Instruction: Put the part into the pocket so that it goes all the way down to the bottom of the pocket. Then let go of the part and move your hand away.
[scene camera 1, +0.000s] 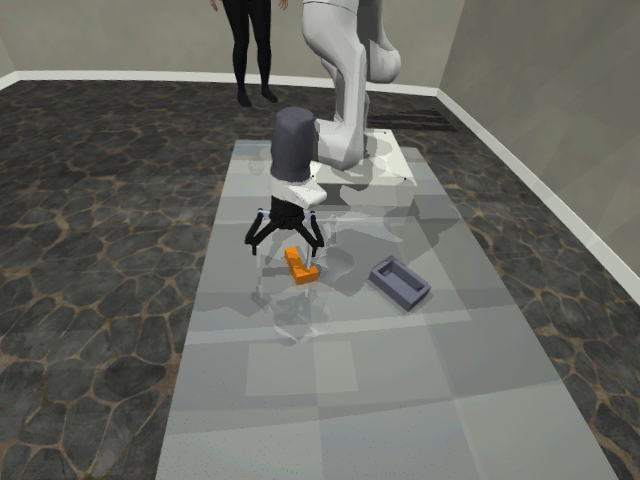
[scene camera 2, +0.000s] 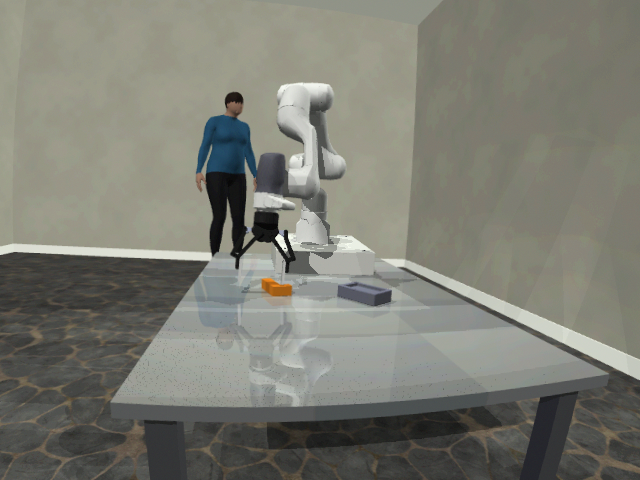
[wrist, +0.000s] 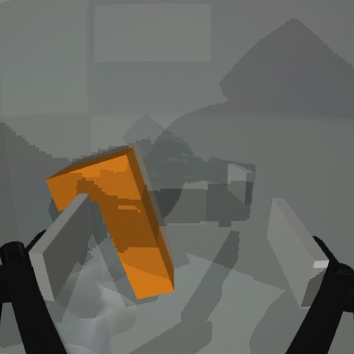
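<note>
The orange L-shaped part (scene camera 1: 294, 262) (scene camera 2: 277, 289) (wrist: 136, 225) lies flat on the table. The dark grey-blue block with the pocket (scene camera 1: 388, 292) (scene camera 2: 356, 296) stands apart to its right in both scene views; it does not show in the wrist view. My gripper (scene camera 1: 283, 262) (scene camera 2: 261, 280) (wrist: 179, 215) is open and empty, pointing down over the part. In the wrist view the long arm of the L lies between the fingers, nearer the left one. The left finger overlaps the short arm in that view; whether it touches the part I cannot tell.
The table (scene camera 1: 289, 439) (scene camera 2: 361, 408) is grey and reflective. The white robot base (scene camera 1: 361, 191) (scene camera 2: 336, 262) stands at its far end, behind the part and the block. A person (scene camera 1: 250, 46) (scene camera 2: 227, 144) stands on the floor beyond the table.
</note>
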